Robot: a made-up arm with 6 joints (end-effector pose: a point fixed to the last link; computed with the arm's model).
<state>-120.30 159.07 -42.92 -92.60 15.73 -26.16</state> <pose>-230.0 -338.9 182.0 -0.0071 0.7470 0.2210 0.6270</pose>
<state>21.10 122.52 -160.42 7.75 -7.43 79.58</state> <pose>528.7 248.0 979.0 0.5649 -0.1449 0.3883 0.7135</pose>
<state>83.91 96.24 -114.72 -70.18 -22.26 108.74</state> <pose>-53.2 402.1 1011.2 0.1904 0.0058 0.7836 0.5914</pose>
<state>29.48 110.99 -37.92 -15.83 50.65 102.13</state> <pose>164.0 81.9 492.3 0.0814 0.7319 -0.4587 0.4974</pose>
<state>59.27 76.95 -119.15 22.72 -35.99 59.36</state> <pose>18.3 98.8 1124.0 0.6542 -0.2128 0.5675 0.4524</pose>
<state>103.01 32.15 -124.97 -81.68 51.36 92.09</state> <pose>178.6 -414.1 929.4 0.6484 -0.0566 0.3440 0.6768</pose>
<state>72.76 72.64 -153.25 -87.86 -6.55 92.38</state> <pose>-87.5 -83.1 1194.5 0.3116 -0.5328 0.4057 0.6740</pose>
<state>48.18 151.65 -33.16 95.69 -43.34 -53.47</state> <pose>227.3 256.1 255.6 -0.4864 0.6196 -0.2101 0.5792</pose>
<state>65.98 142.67 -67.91 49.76 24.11 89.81</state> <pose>66.1 483.2 283.3 0.3254 0.7947 -0.3000 0.4154</pose>
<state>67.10 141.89 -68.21 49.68 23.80 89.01</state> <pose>58.1 487.5 289.8 0.3194 0.7999 -0.2817 0.4228</pose>
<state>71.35 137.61 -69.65 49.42 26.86 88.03</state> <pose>16.1 497.2 328.2 0.2899 0.8280 -0.2274 0.4226</pose>
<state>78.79 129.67 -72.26 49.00 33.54 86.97</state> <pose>-63.8 495.0 401.1 0.2284 0.8730 -0.1357 0.4090</pose>
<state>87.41 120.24 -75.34 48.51 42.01 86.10</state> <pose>-155.2 460.3 487.1 0.1428 0.9124 -0.0315 0.3823</pose>
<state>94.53 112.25 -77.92 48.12 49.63 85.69</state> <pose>-221.7 404.8 556.3 0.0618 0.9322 0.0513 0.3528</pose>
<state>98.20 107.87 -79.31 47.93 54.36 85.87</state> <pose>-250.7 365.0 591.7 0.0146 0.9382 0.0900 0.3338</pose>
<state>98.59 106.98 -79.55 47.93 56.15 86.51</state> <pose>-254.1 355.2 598.4 0.0041 0.9406 0.0887 0.3277</pose>
